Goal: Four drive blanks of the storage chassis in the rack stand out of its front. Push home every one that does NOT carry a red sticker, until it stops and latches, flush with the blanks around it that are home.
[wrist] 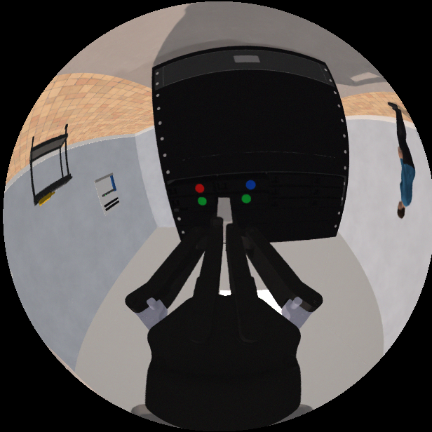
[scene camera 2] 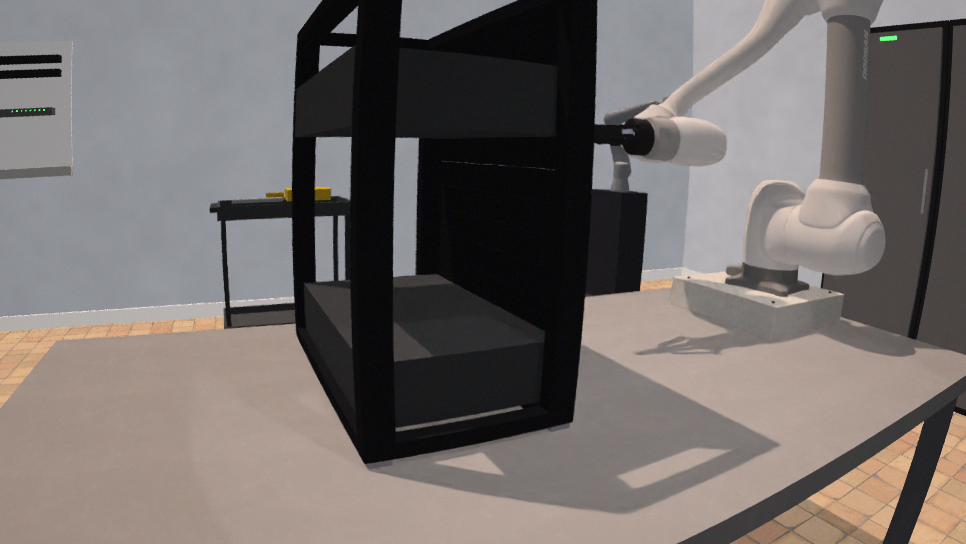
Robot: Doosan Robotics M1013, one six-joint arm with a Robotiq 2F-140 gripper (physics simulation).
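Seen in the pictures: arm's base, origin of its link: [scene camera 2: 767, 286].
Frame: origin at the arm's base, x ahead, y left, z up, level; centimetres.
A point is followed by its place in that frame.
Note:
The black rack [scene camera 2: 373, 236] {x 112.1, y 9.9, z 19.8 cm} [wrist: 164, 150] stands on the table. In the wrist view the dark storage chassis [wrist: 305, 215] fills its far part. Four drive blanks there carry round stickers: a red sticker [wrist: 199, 188] and a green sticker [wrist: 202, 201] at the left, a blue sticker [wrist: 250, 184] and another green sticker [wrist: 246, 198] at the right. The blanks' edges are too dark to tell how far each stands out. My gripper [wrist: 223, 205] is shut and empty, its pale tips together between the two sticker columns. Contact cannot be told; in the scene view the rack post hides the tips.
A lower dark unit [scene camera 2: 466, 378] {x 99.0, y 8.2, z 1.0 cm} sits in the rack's bottom. The table [scene camera 2: 168, 418] {x 134.9, y -13.6, z -7.4 cm} carries the rack and the arm's base plinth [scene camera 2: 730, 304] {x 18.7, y -0.7, z -2.5 cm}. A cart [scene camera 2: 280, 212] with a yellow tool stands behind; a black pedestal [scene camera 2: 625, 243] stands beyond the rack. A person [wrist: 407, 175] shows at the right.

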